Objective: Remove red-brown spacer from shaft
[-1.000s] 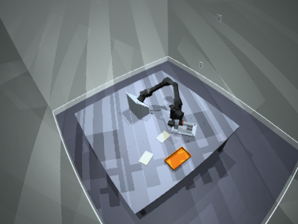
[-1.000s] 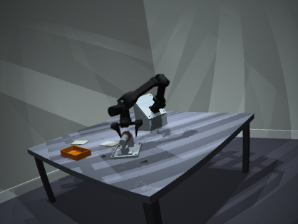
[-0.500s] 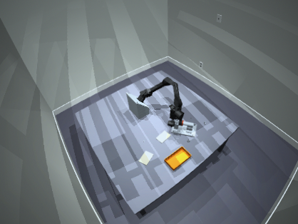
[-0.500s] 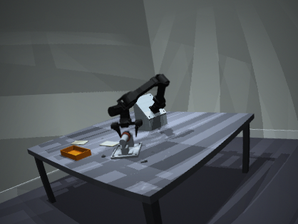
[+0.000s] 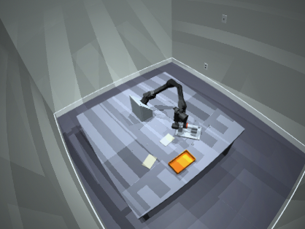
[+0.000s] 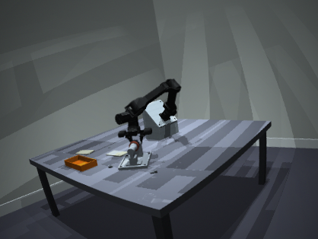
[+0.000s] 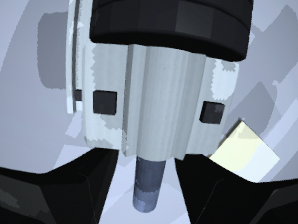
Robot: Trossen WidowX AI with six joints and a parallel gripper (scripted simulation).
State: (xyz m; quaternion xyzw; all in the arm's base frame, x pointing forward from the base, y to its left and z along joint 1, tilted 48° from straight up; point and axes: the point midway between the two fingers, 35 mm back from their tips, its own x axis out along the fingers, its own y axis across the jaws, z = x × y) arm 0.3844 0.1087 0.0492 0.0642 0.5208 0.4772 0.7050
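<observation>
The blue-grey shaft is 60 mm ahead of my gripper tip, 50 mm to the left of it and 30 mm above it. The rest, counted from my gripper tip: red-brown spacer (80 mm ahead, 60 mm to the left, 30 mm above); orange tray (300 mm ahead, 190 mm to the right, 40 mm below).
</observation>
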